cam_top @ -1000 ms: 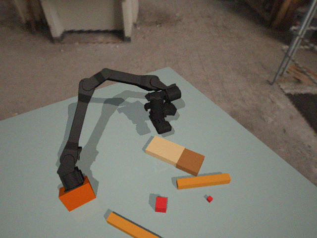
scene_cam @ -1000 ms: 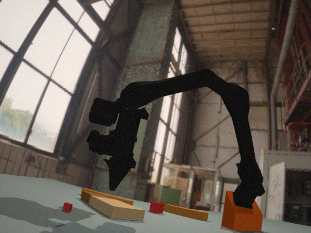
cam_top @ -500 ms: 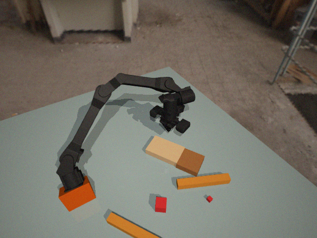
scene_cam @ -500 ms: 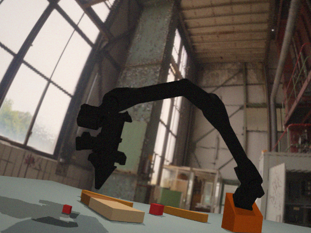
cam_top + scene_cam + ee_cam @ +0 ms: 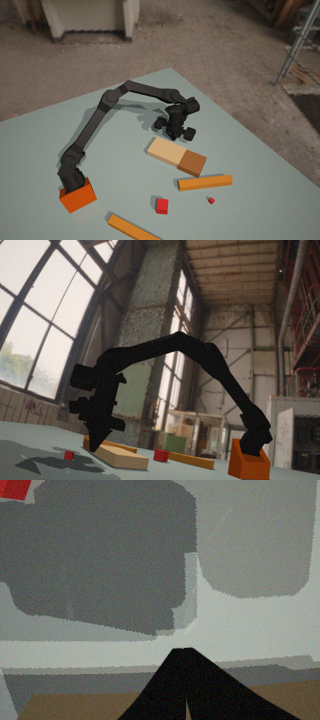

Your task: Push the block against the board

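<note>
The tan board is 60 mm behind my gripper tip and 50 mm to the right of it. From my gripper tip the other things lie so: brown square block (20 mm ahead, 150 mm to the right).
</note>
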